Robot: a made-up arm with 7 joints. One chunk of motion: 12 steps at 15 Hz.
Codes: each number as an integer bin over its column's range. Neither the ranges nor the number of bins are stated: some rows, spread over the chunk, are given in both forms.
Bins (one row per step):
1: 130 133 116 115 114 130
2: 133 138 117 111 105 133
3: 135 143 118 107 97 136
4: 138 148 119 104 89 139
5: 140 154 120 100 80 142
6: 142 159 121 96 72 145
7: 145 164 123 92 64 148
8: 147 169 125 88 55 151
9: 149 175 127 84 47 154
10: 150 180 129 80 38 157
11: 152 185 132 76 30 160
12: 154 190 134 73 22 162
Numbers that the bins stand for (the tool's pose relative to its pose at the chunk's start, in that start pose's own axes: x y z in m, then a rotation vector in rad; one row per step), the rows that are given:
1: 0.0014 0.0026 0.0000 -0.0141 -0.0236 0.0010
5: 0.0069 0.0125 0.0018 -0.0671 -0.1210 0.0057
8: 0.0107 0.0195 0.0039 -0.1094 -0.1925 0.0092
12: 0.0145 0.0294 0.0078 -0.1624 -0.2870 0.0135
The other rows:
2: 0.0030 0.0049 0.0005 -0.0282 -0.0494 0.0022
3: 0.0041 0.0073 0.0009 -0.0424 -0.0723 0.0033
4: 0.0058 0.0096 0.0013 -0.0529 -0.0952 0.0045
6: 0.0080 0.0148 0.0022 -0.0812 -0.1439 0.0069
7: 0.0096 0.0172 0.0031 -0.0953 -0.1668 0.0080
9: 0.0118 0.0224 0.0048 -0.1235 -0.2155 0.0104
10: 0.0124 0.0247 0.0056 -0.1376 -0.2412 0.0116
11: 0.0135 0.0271 0.0069 -0.1518 -0.2641 0.0127

